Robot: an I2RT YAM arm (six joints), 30 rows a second.
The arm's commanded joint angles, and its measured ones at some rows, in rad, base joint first. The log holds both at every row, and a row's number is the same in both.
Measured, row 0:
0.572, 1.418, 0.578, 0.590, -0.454, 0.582
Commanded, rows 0 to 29:
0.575, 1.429, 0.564, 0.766, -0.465, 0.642
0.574, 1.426, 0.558, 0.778, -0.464, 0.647
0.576, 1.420, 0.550, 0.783, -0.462, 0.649
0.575, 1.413, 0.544, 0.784, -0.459, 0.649
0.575, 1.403, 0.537, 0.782, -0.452, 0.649
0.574, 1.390, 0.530, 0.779, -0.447, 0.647
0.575, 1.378, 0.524, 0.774, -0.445, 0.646
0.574, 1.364, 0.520, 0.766, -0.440, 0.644
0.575, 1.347, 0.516, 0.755, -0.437, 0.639
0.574, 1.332, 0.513, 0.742, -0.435, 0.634
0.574, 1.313, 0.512, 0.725, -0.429, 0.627
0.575, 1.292, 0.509, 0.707, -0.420, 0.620
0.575, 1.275, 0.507, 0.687, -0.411, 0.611
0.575, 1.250, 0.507, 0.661, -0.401, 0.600
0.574, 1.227, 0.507, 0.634, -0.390, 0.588
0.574, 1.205, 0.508, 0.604, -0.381, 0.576
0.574, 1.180, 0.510, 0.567, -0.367, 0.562
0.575, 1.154, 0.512, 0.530, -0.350, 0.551
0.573, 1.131, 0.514, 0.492, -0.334, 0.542
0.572, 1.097, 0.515, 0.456, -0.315, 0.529
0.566, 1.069, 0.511, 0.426, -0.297, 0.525
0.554, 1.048, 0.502, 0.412, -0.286, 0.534
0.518, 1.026, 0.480, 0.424, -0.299, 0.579
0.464, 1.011, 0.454, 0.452, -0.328, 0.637
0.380, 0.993, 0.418, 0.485, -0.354, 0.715
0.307, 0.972, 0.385, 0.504, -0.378, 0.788
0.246, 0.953, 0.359, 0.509, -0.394, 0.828
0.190, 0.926, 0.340, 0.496, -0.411, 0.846
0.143, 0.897, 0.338, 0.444, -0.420, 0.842
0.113, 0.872, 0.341, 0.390, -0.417, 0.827
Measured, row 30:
0.177, 0.915, 0.347, 0.437, -0.372, 0.742
